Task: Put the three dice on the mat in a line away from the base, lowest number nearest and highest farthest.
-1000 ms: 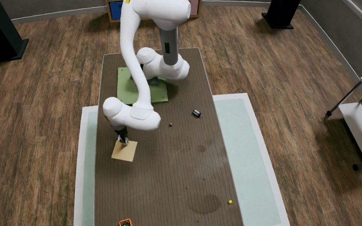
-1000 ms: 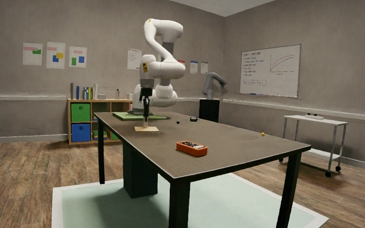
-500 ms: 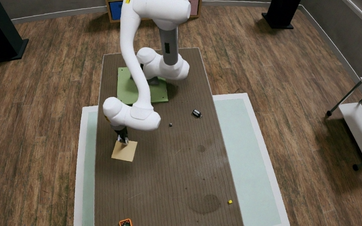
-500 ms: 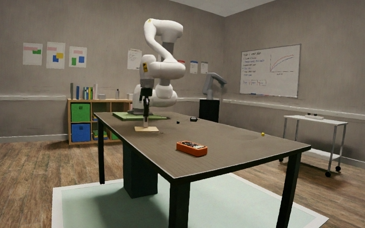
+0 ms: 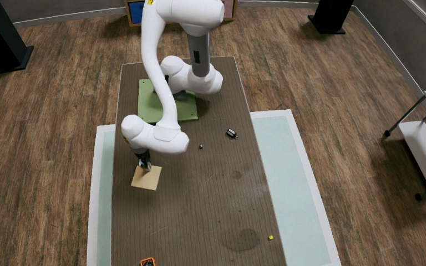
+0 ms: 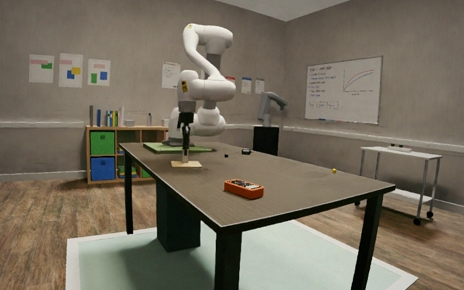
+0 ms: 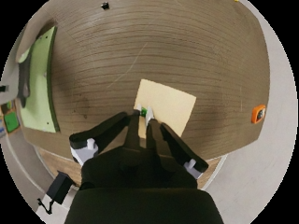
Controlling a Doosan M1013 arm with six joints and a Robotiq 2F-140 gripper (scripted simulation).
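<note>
My hand is 3 cm above the green die. Round my hand: small dark die: 31 cm to the left, 10 cm behind, 3 cm below; small black object: 51 cm to the left, 15 cm behind, 2 cm below; mat: 5 cm ahead, 4 cm below, 2 cm to the right.
</note>
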